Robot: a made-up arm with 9 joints.
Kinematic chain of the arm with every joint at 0, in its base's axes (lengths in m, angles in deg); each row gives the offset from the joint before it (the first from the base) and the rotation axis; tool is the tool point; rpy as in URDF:
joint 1: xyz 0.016 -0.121 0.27 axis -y
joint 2: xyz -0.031 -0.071 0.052 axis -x
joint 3: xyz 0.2 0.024 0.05 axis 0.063 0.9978 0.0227
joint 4: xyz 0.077 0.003 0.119 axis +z
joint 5: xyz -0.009 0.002 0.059 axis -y
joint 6: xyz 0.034 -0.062 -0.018 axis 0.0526 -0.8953 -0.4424
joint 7: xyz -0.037 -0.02 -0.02 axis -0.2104 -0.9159 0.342
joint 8: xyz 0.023 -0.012 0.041 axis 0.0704 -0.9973 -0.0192
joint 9: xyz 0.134 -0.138 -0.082 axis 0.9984 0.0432 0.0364
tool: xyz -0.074 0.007 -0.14 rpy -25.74 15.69 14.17
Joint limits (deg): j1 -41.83..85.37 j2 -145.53..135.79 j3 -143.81..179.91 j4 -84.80..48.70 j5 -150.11..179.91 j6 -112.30..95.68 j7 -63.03..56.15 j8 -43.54..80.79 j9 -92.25..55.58
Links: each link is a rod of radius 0.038 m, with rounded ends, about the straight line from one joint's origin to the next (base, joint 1, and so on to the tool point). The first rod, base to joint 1, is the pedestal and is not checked.
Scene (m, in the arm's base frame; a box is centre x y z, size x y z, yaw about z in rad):
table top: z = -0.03
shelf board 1: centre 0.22 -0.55 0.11 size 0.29 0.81 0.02 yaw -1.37
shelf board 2: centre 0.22 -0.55 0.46 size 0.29 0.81 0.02 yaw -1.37
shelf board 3: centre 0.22 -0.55 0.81 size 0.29 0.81 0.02 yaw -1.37
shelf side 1: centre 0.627 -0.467 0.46 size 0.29 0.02 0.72 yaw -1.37
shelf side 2: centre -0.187 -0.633 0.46 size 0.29 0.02 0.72 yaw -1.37
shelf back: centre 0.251 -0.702 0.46 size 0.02 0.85 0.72 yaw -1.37
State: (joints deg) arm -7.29 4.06 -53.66 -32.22 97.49 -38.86 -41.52 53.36 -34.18
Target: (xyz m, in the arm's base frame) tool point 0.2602 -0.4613 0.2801
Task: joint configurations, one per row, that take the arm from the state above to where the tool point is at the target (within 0.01 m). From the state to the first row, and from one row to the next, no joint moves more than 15 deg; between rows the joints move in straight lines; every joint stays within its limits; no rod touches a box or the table.
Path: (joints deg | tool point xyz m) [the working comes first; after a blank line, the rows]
Joints at the target: -41.83 4.80 -39.47 16.11 152.60 37.42 31.13 80.79 -39.84
Straight joint move there: touches shelf board 2.

1: -10.43 18.88 -50.63 -44.94 99.32 -40.42 -41.22 50.64 -30.77 | 0.0652 -0.4349 0.6389
2: -13.57 33.70 -47.60 -57.65 101.15 -41.98 -40.93 47.92 -27.36 | 0.0491 -0.3528 0.6399
3: -16.71 48.52 -44.57 -70.37 102.99 -43.55 -40.63 45.20 -23.95 | 0.0273 -0.2716 0.6220
4: -18.17 44.78 -43.81 -60.33 109.27 -31.52 -26.80 50.28 -20.83 | 0.0240 -0.1788 0.7078
5: -19.63 41.04 -43.06 -50.28 115.56 -19.50 -12.98 55.37 -17.72 | -0.0167 -0.1022 0.7175
6: -21.09 37.30 -42.30 -40.24 121.84 -7.48 0.85 60.45 -14.60 | -0.0706 -0.0857 0.6631
7: -22.55 33.56 -41.54 -30.20 128.13 4.55 14.67 65.54 -11.49 | -0.0950 -0.1378 0.5683
8: -24.00 29.82 -40.79 -20.16 134.41 16.57 28.50 70.62 -8.37 | -0.0521 -0.2250 0.4577
9: -25.46 26.07 -40.03 -10.11 140.70 28.59 42.32 75.71 -5.26 | 0.0651 -0.2891 0.3541
10: -26.92 22.33 -39.27 -0.07 146.98 40.62 56.15 80.79 -2.14 | 0.2231 -0.2788 0.2801
11: -31.89 16.49 -39.34 5.32 148.85 39.55 47.81 80.79 -14.71 | 0.2222 -0.3428 0.2804
12: -36.86 10.65 -39.41 10.72 150.73 38.49 39.47 80.79 -27.27 | 0.2347 -0.4046 0.2823
13: -41.83 4.80 -39.47 16.11 152.60 37.42 31.13 80.79 -39.84 | 0.2602 -0.4613 0.2801

